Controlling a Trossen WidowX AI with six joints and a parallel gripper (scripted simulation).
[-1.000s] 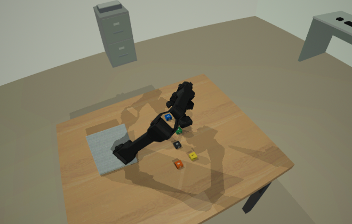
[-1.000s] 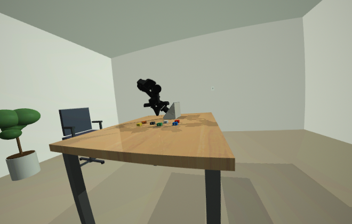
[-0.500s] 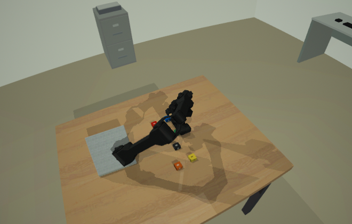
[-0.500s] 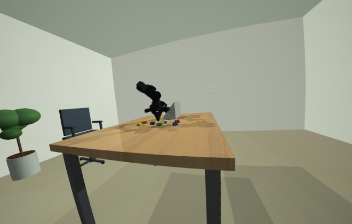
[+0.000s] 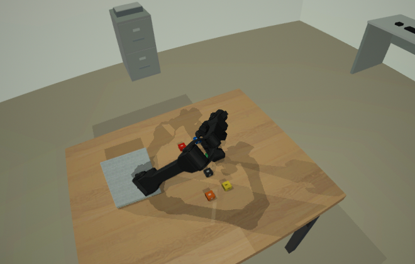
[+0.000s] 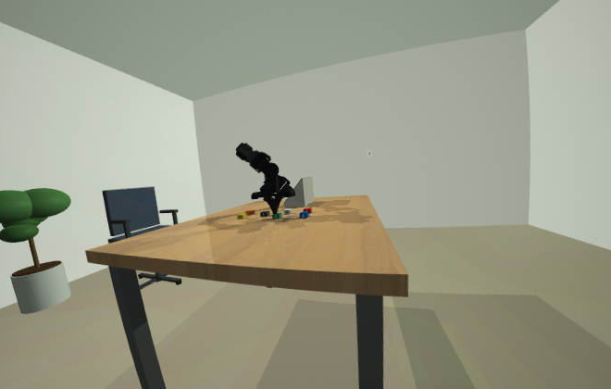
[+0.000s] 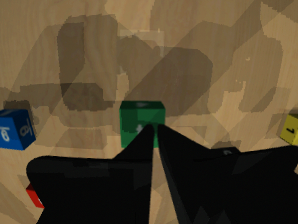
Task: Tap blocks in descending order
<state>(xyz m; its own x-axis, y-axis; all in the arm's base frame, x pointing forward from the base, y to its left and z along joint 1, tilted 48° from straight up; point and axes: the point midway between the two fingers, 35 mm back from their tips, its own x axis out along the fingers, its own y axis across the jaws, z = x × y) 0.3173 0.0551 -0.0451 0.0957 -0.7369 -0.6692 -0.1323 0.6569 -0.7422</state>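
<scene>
The green block lies 10 mm to the left of my gripper tip and 10 mm below it. Also, from my gripper tip: black block 80 mm to the right, 40 mm behind, 10 mm below; then blue block 130 mm to the left, 20 mm behind, 10 mm below; then white block 90 mm behind, 10 mm to the left, 10 mm below.
</scene>
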